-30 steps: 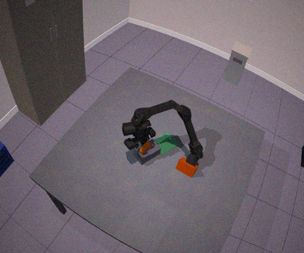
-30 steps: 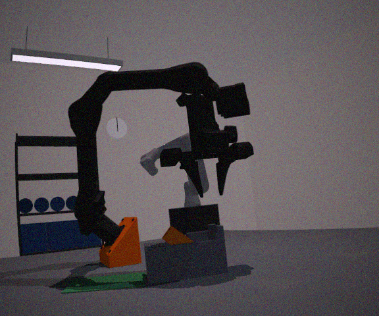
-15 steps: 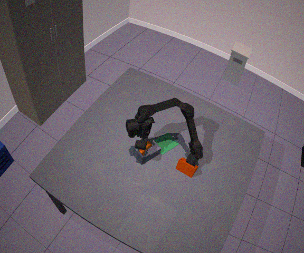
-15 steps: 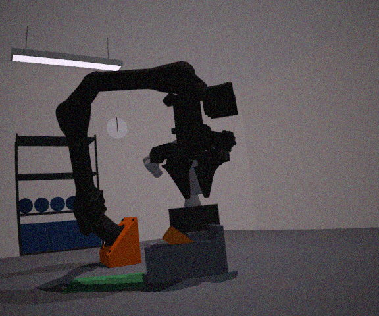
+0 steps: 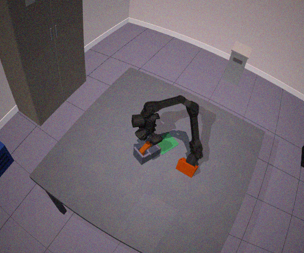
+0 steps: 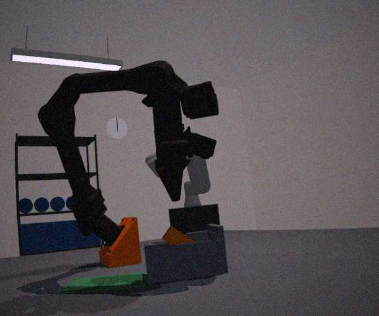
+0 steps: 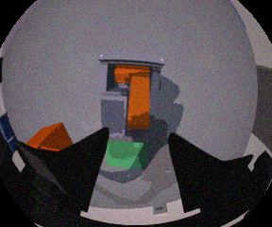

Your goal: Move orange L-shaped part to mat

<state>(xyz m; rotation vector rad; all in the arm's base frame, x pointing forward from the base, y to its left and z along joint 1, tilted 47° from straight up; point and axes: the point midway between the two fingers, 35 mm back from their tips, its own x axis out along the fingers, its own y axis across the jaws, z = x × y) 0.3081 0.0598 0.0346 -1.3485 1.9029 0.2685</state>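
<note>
Now: the orange L-shaped part 10 cm below my gripper tip and 3 cm to the left of it. The rest, counted from my gripper tip: green mat 16 cm below, 13 cm to the right, 8 cm behind.
</note>
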